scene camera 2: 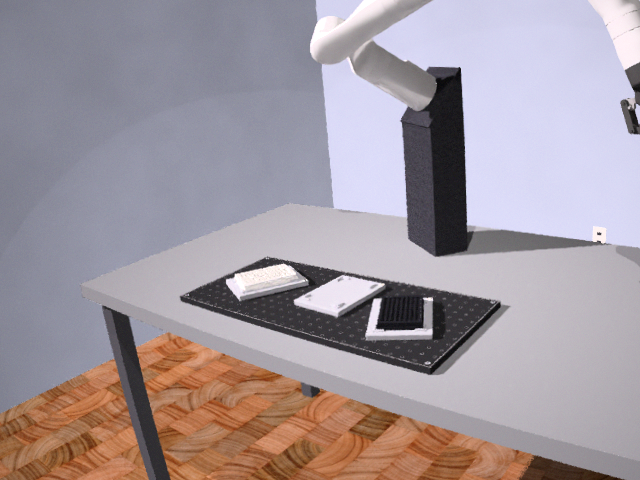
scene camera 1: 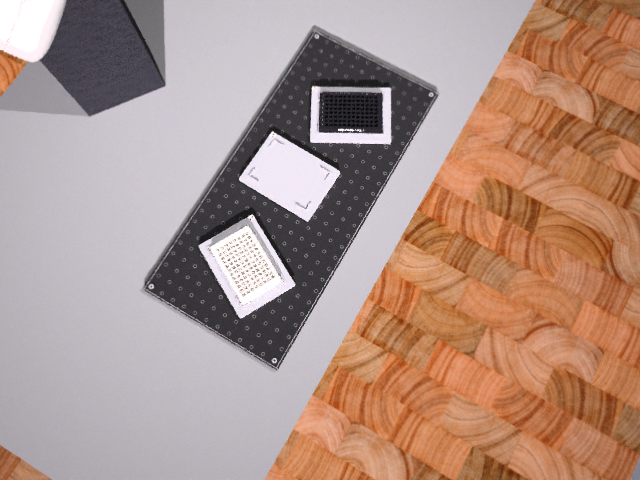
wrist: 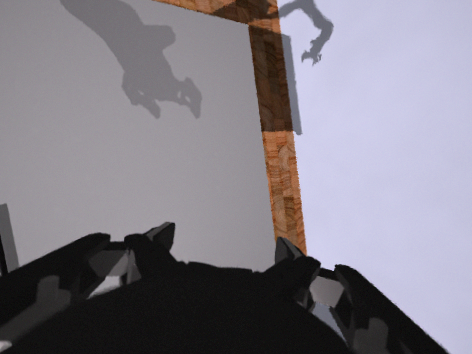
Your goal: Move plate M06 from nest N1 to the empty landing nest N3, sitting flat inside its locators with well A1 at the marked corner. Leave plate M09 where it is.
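A cream well plate (scene camera 1: 245, 266) (scene camera 2: 266, 277) lies on a white nest (scene camera 1: 241, 311) (scene camera 2: 241, 295) at one end of the black board. A black well plate (scene camera 1: 351, 111) (scene camera 2: 401, 312) lies on a white nest (scene camera 1: 351, 138) (scene camera 2: 399, 334) at the other end. The labels are too small to tell which is M06 or M09. Between them is an empty white nest (scene camera 1: 289, 176) (scene camera 2: 339, 295) with raised corner locators and a small mark at its upper-left corner in scene camera 1. My gripper (wrist: 225, 241) is open and empty, high up and away from the board, partly cut off in scene camera 2.
The black perforated board (scene camera 1: 310, 248) (scene camera 2: 454, 330) lies on the grey table (scene camera 1: 93, 206) (scene camera 2: 542, 351). A dark pedestal (scene camera 1: 103, 56) (scene camera 2: 434, 180) stands behind it and carries the white arm (scene camera 2: 398, 77). The table edge and a wall show in the wrist view.
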